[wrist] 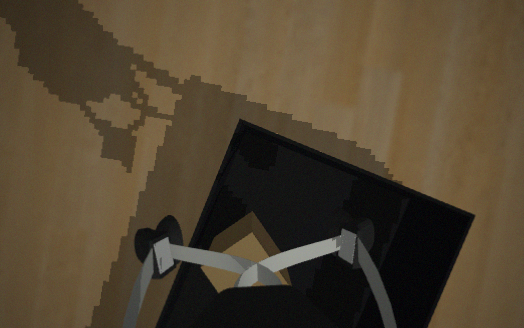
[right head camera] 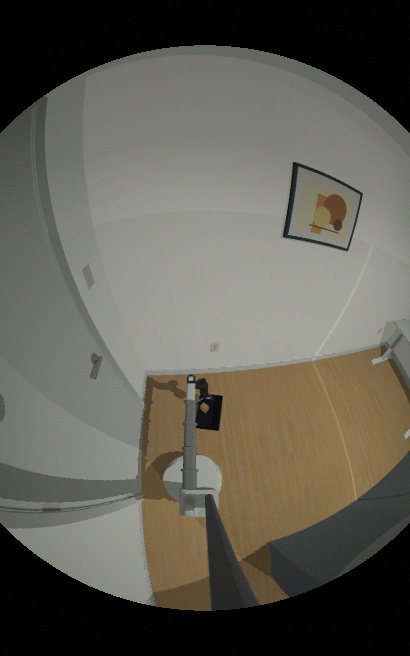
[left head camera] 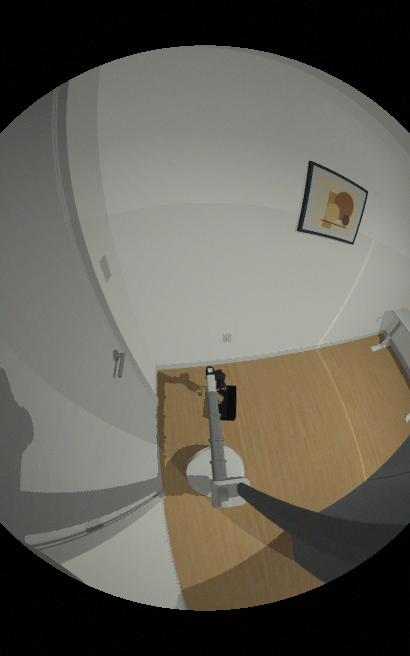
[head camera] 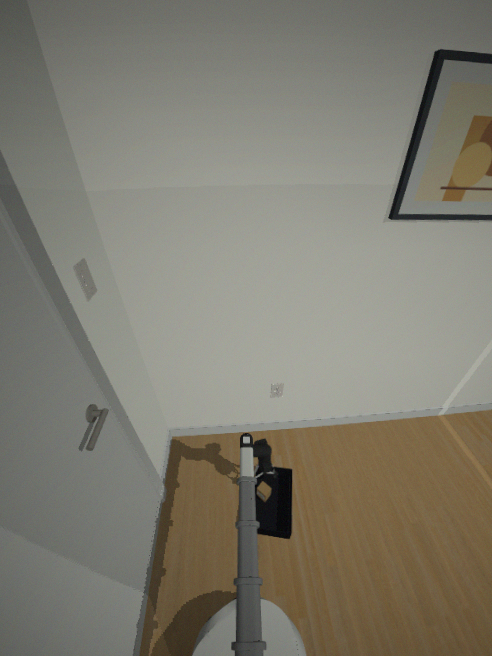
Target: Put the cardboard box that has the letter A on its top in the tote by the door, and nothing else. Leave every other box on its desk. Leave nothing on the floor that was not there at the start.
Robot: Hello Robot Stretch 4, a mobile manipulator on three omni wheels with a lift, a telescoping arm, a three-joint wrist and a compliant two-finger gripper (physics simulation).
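Places are measured from the robot's base along level axes (x back, y left, z down), in centimetres.
Where they show: gripper, fingertip midpoint: (wrist: 255,230) (right head camera: 203,401) (left head camera: 218,392) (head camera: 263,479).
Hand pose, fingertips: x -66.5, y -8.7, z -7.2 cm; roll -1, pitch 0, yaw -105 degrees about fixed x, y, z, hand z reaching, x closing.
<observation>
Each offset is from my fingertips to the top centre of the thing. "pt": to the spot under its first point.
A cardboard box @(dz +0.7, dx +4.2, dy -0.3 cm) (head camera: 263,491) (left head camera: 220,398) (right head camera: 204,407) (wrist: 246,246) rests inside the black tote @(dz -0.1, dx +8.1, dy -4.4 cm) (head camera: 285,503) (left head camera: 231,403) (right head camera: 216,412) (wrist: 425,250), turned at an angle to its walls. In the wrist view it lies near the tote's left wall, partly hidden behind the fingers and the dark gripper body; no letter shows on the part in sight. My gripper (head camera: 266,474) (right head camera: 205,398) (wrist: 255,230) is open above the tote, its fingertips wide apart and clear of the box. The left fingertip hangs outside the tote's left rim in the wrist view, the right one over its inside.
The tote stands on the wood floor near the room's corner. The door with its handle @(pt dz -83.5, dx +18.8, dy +50.3 cm) (head camera: 95,426) is at the left, the wall with an outlet (head camera: 276,389) behind. White desk legs (left head camera: 382,344) (right head camera: 382,357) show at the far right. My arm (head camera: 247,556) reaches over the floor.
</observation>
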